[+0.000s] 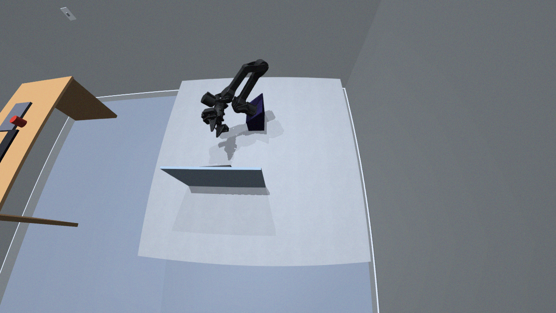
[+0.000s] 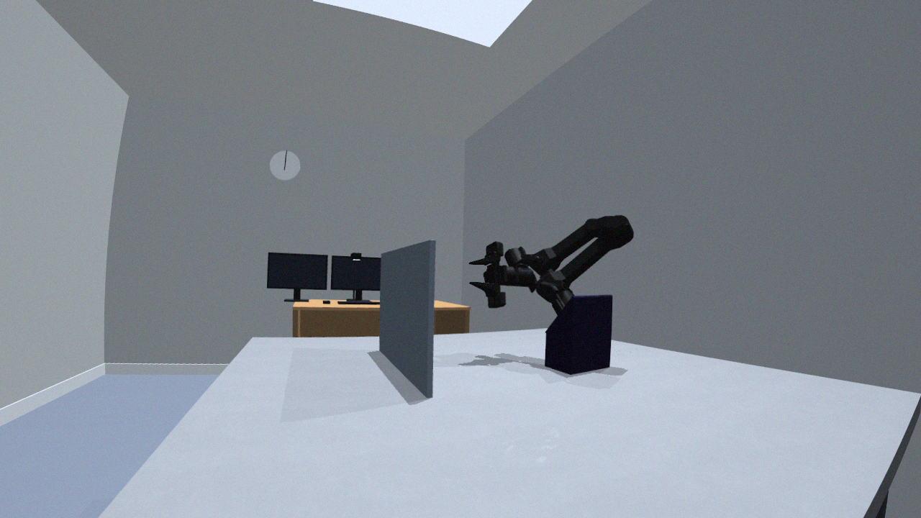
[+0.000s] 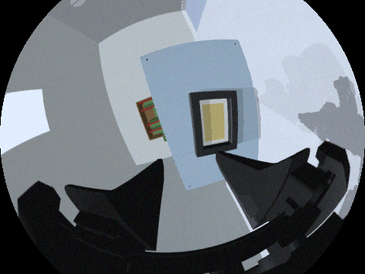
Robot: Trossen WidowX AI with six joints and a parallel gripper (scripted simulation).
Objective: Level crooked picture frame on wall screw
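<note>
The picture frame lies 18 cm ahead of my gripper tip, 9 cm below it and 3 cm to the left of it. From my gripper tip the other things lie so: wall panel: 19 cm ahead, 10 cm below, 2 cm to the left.
</note>
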